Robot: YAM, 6 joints.
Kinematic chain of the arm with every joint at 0, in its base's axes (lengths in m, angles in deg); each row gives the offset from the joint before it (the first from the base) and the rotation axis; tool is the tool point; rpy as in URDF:
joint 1: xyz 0 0 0.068 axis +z
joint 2: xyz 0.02 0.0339 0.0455 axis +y
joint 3: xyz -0.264 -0.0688 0 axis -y
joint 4: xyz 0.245 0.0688 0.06 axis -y
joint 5: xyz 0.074 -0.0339 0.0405 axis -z
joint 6: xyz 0.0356 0 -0.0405 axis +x
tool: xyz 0 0 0 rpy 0 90 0
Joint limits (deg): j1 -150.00..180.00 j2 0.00..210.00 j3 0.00..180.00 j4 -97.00..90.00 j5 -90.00..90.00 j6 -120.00..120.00
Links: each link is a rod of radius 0.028 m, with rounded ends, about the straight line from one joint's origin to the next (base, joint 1, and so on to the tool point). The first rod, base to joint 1, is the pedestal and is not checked.
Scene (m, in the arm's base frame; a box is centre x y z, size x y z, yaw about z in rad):
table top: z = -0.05
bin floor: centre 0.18 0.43 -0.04 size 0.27 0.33 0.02 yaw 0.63
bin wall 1: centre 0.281 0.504 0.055 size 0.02 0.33 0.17 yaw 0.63
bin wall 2: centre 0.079 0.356 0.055 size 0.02 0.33 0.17 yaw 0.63
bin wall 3: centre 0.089 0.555 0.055 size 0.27 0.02 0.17 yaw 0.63
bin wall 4: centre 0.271 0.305 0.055 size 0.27 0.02 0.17 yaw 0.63
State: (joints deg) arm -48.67 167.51 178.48 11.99 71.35 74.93
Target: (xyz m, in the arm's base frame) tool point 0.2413 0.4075 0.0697
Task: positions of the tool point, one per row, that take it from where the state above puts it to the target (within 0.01 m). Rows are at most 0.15 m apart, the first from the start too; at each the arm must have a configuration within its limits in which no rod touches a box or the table.
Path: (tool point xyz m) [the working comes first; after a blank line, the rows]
Joints at the target: 63.61 142.05 97.02 -24.21 79.53 74.93
Straight joint move there: touches bin wall 1, bin wall 4.

1: 0.4654 -0.3627 0.3051
2: 0.5377 -0.2386 0.2995
3: 0.5726 -0.1005 0.2924
4: 0.5678 0.0397 0.2843
5: 0.5252 0.1697 0.2752
6: 0.4507 0.2791 0.2654
7: 0.3525 0.3600 0.2549
8: 0.2413 0.4075 0.2438
9: 0.2450 0.4151 0.1560
10: 0.2413 0.4075 0.0697

